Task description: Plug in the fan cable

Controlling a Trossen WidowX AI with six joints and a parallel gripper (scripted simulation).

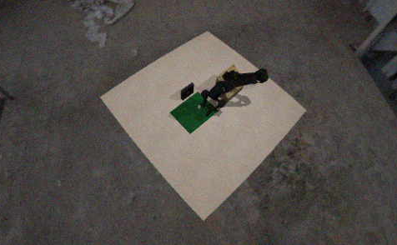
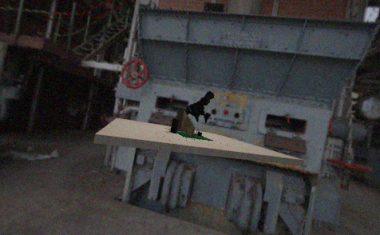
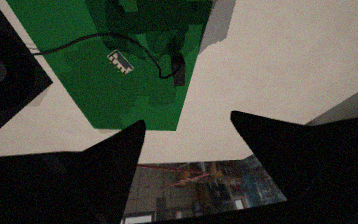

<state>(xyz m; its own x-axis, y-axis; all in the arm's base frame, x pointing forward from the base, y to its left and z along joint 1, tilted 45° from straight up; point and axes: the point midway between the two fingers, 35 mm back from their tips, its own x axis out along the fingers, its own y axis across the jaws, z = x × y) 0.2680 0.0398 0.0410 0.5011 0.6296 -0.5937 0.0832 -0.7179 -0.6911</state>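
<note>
The black plug is 10 cm below my gripper tip. Also, from my gripper tip: black fan 3 cm behind, 24 cm to the right, 6 cm below; green board 5 cm ahead, 10 cm to the right, 14 cm below.
</note>
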